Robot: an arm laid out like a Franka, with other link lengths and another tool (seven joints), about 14 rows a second.
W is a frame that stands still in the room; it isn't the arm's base.
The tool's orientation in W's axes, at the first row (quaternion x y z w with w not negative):
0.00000, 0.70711, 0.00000, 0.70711
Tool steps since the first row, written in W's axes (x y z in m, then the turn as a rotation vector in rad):
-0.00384, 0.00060, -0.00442, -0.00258, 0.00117, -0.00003
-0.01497, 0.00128, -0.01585, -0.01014, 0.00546, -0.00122
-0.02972, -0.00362, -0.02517, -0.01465, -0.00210, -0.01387
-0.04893, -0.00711, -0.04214, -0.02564, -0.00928, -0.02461
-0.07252, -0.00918, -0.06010, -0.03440, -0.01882, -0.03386
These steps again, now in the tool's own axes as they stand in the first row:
0.00442, 0.00060, -0.00384, 0.00003, 0.00117, -0.00258
0.01585, 0.00128, -0.01497, 0.00122, 0.00546, -0.01014
0.02517, -0.00362, -0.02972, 0.01387, -0.00210, -0.01465
0.04214, -0.00711, -0.04893, 0.02461, -0.00928, -0.02564
0.06010, -0.00918, -0.07252, 0.03386, -0.01882, -0.03440

